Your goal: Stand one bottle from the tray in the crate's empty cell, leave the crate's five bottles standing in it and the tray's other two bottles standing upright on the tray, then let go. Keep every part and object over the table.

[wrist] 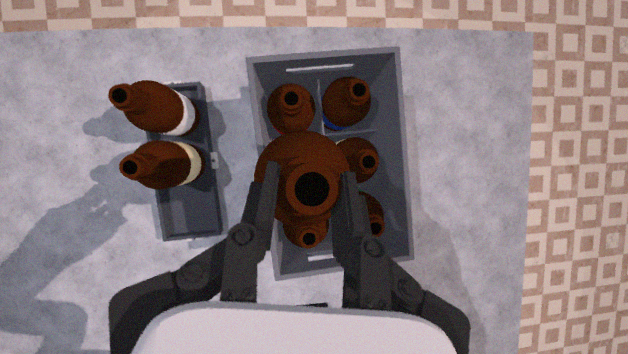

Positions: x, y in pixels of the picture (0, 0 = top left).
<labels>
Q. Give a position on a brown bottle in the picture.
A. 309, 187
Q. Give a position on a white-banded bottle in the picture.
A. At 151, 106
</labels>
